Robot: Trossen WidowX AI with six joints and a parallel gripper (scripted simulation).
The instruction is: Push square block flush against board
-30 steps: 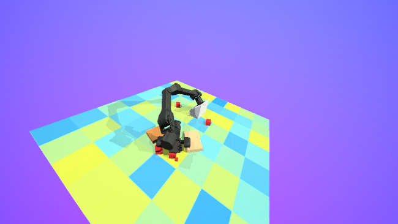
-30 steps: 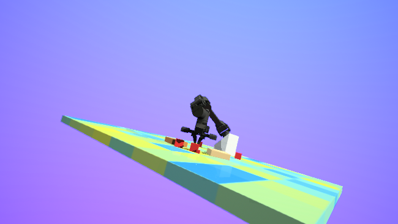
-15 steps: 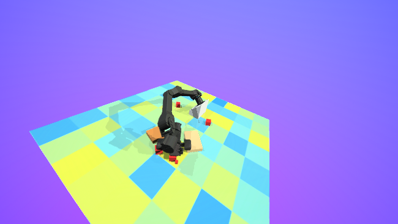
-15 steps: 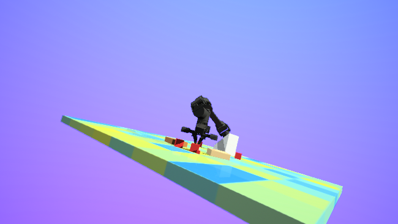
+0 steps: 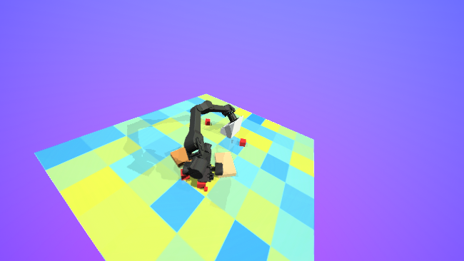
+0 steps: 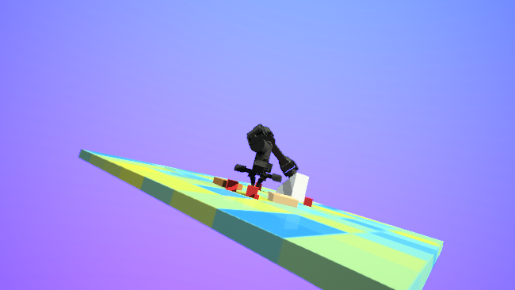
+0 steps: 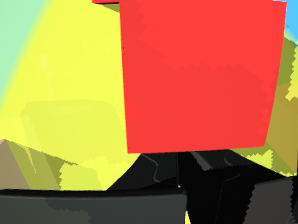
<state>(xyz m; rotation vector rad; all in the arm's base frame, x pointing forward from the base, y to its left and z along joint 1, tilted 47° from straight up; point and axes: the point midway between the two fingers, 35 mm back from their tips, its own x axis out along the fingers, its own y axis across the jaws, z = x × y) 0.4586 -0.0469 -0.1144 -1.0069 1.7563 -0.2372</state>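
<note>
Right now my gripper tip is 180 mm to the left of the square block, 50 mm past it and 10 mm below it. The rest, counted from my gripper tip: tan board (140 mm behind, 60 mm to the left, 10 mm above).
</note>
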